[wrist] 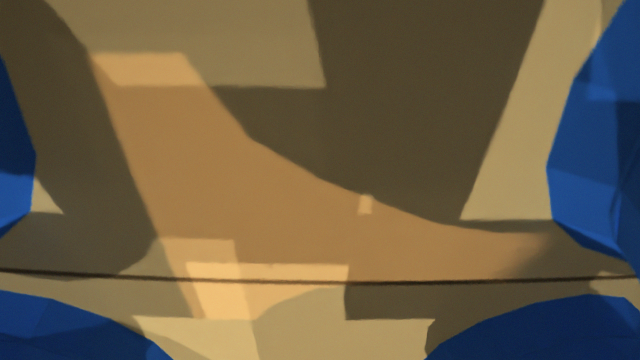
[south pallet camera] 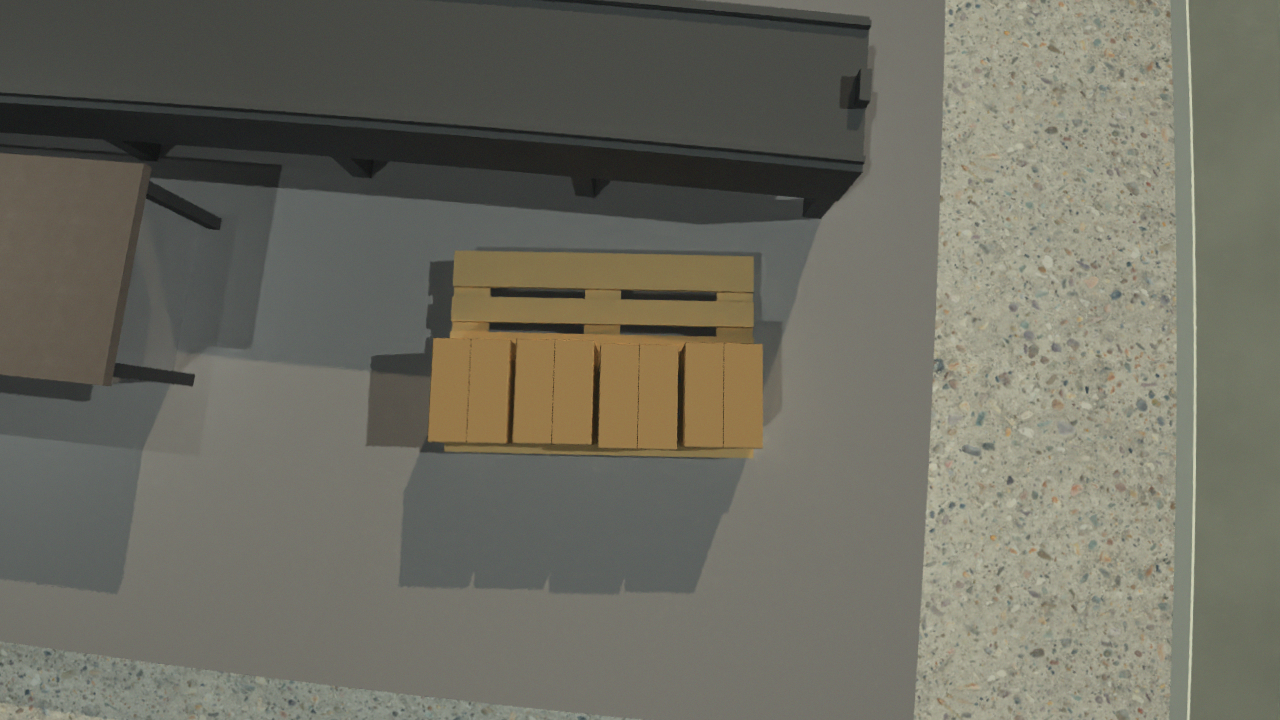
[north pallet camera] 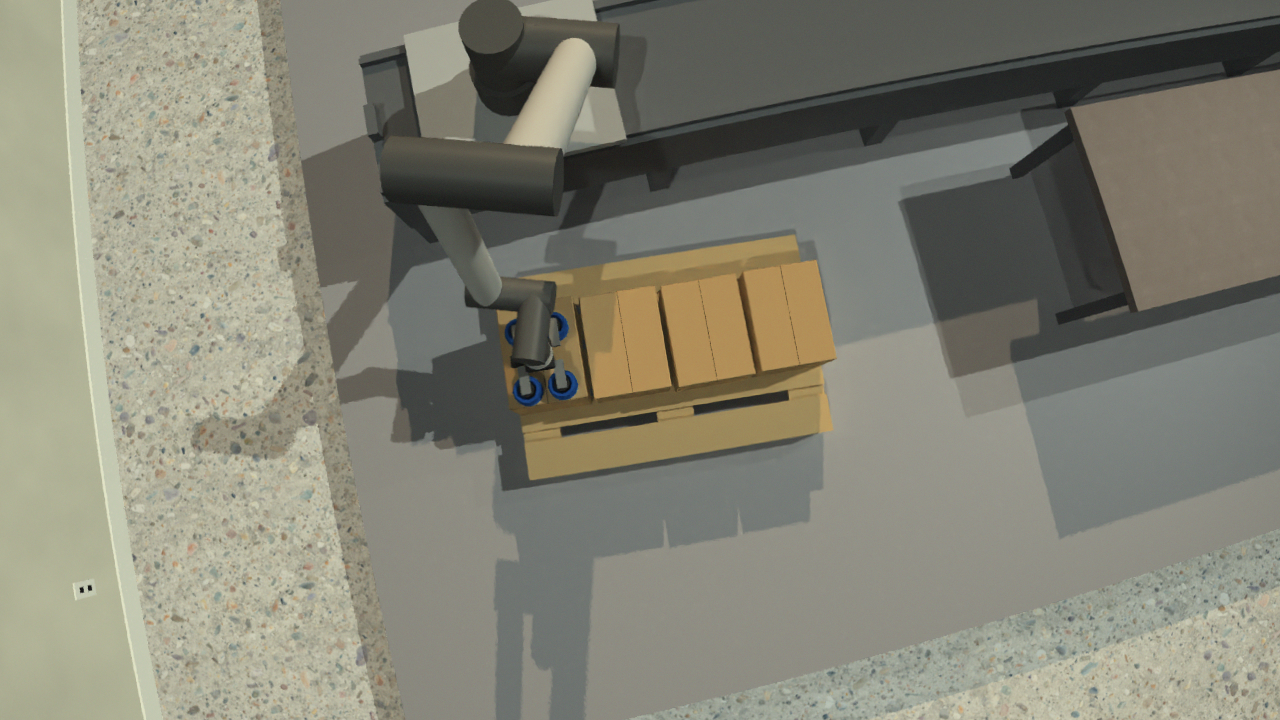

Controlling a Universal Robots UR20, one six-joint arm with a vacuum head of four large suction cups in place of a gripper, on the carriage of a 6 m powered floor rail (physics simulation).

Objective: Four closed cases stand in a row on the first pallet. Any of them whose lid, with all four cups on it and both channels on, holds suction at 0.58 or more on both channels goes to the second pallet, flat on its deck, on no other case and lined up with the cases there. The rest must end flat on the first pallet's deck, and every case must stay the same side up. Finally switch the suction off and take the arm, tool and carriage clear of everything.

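Frame: origin at the arm's base, x ahead, y down, z left, level; millimetres.
Seen in the pictures: hand at its tool point: (wrist: pixel 302 230); arm's base at its link origin: (north pallet camera: pixel 511 84).
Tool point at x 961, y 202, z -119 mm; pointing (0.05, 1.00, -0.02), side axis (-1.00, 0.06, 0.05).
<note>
Pixels of each thing's top centre, then the offset from my tool point to it. Level surfaces: height alone.
- leftmost case at its top centre: (wrist: pixel 379 314) (north pallet camera: pixel 540 353) dx -24, dy -32, dz +1 mm
- second case at its top centre: (north pallet camera: pixel 624 341) dx +2, dy -10, dz +303 mm
- third case at its top centre: (north pallet camera: pixel 707 329) dx +28, dy -10, dz +603 mm
- rightmost case at its top centre: (north pallet camera: pixel 789 314) dx +43, dy -10, dz +907 mm
- brown table at its surface level: dy -162 mm
On the north pallet (north pallet camera: pixel 680 443), four closed brown cases stand in a row. My suction head (north pallet camera: pixel 540 358) (wrist: pixel 305 242) is over the leftmost case (north pallet camera: pixel 572 351) (wrist: pixel 225 175), its four blue cups at the lid. Whether every cup touches, and whether suction holds, I cannot tell. To the right, the second case (north pallet camera: pixel 646 340), third case (north pallet camera: pixel 729 326) and rightmost case (north pallet camera: pixel 810 308) stand lid up with narrow gaps. On the south pallet (south pallet camera: pixel 599 270), four closed cases (south pallet camera: pixel 490 394) (south pallet camera: pixel 572 394) (south pallet camera: pixel 657 394) (south pallet camera: pixel 742 394) stand lined up in a row.
The dark floor rail (north pallet camera: pixel 850 80) (south pallet camera: pixel 429 89) runs behind both pallets. The pale carriage (north pallet camera: pixel 434 80) is at its left end in the north view. A brown table (north pallet camera: pixel 1190 197) (south pallet camera: pixel 62 268) stands between the pallets. Speckled walls (north pallet camera: pixel 196 223) (south pallet camera: pixel 1056 268) bound the outer ends.
</note>
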